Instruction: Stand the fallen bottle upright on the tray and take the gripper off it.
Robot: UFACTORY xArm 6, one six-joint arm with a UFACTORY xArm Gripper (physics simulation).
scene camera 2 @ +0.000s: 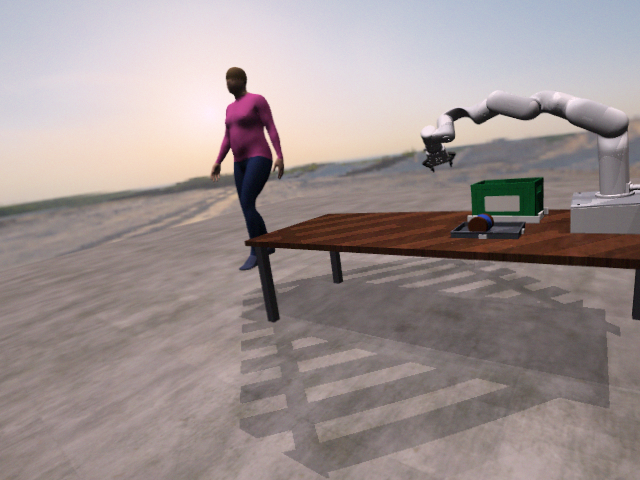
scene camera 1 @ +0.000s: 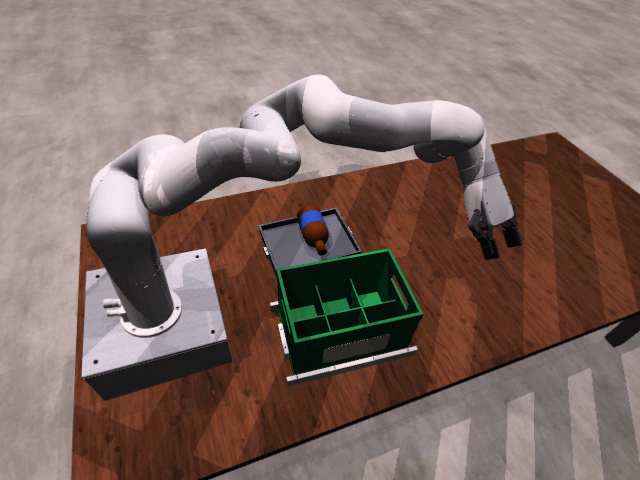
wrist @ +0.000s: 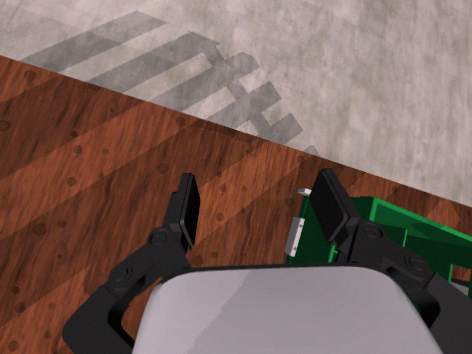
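Seen in the pictures: gripper, fingertip midpoint: (scene camera 2: 442, 167) (scene camera 1: 504, 252) (wrist: 255, 184); arm's base, origin of the base link: (scene camera 2: 614, 195) (scene camera 1: 152, 312).
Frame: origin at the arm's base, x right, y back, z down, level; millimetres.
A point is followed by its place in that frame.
Observation:
A brown bottle (scene camera 1: 313, 228) @(z 35, x -251, y -392 mm) (scene camera 2: 480, 223) @(z 56, x -343, y -377 mm) with a blue band lies on its side in the grey tray (scene camera 1: 279, 248) @(z 107, x -250, y -295 mm) (scene camera 2: 511, 236) @(z 102, x -335, y -263 mm). In scene camera 1 its neck points toward the green crate and its base is at the tray's far rim. My gripper (scene camera 1: 501, 248) @(z -147, x 31, y -755 mm) (scene camera 2: 438, 169) @(z -147, x 31, y -755 mm) (wrist: 255, 184) @(z -147, x 31, y -755 mm) is open and empty, high above the table, well to the right of the tray in scene camera 1 and apart from the bottle. The bottle and the tray do not show in the wrist view.
A green crate (scene camera 1: 356, 330) @(z -59, x 128, y -424 mm) (scene camera 2: 532, 198) @(z 6, x -42, y -286 mm) with compartments stands beside the tray, with white rails (scene camera 1: 356, 364) @(z 83, x 136, y -439 mm) at its foot. It also shows at the right of the wrist view (wrist: 300, 250) @(z 71, x -5, y -555 mm). The wooden table (scene camera 1: 465, 356) @(z 112, x 137, y -712 mm) carries the arm's base (scene camera 1: 206, 304) @(z 5, x -12, y -115 mm). A person (scene camera 2: 250, 129) stands beyond the table's end.

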